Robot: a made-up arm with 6 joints.
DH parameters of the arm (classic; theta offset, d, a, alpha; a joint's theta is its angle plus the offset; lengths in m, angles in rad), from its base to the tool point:
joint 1: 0 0.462 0 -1.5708
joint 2: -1.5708 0 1.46 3.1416
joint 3: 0 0 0 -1.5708
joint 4: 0 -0.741 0 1.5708
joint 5: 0 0.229 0 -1.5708
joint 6: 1.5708 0 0 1.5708
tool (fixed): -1.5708 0 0 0
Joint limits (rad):
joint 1: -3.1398..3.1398
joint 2: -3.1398..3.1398
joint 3: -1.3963..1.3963
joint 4: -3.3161..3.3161
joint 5: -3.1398..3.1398
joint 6: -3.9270..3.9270
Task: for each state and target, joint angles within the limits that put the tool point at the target. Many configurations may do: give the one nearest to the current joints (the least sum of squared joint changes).
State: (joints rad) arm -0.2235 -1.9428 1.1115 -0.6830 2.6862 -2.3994
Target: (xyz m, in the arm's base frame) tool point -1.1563 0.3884 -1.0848
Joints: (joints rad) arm -0.4592 -2.8148 0.7569 -0.7701 2.6862 -2.3994
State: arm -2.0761 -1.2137 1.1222 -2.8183 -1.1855 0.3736
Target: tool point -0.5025 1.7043 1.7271
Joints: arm -1.1618 -1.0740 1.2965 -2.8136 -1.1855 0.3736
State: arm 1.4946 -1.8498 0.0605 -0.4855 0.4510 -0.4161
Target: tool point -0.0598 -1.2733 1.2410
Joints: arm 1.3693 -1.5327 -0.0731 -0.5410 0.4510 -0.4161
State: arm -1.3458 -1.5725 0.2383 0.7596 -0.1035 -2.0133
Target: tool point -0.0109 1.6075 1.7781
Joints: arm -1.6550 -1.1438 0.5583 0.8795 -0.1035 -2.0133
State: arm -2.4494 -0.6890 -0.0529 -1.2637 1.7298 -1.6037
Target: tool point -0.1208 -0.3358 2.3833
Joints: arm -1.9350 -0.1721 0.7996 -1.6001 1.7298 -1.6037
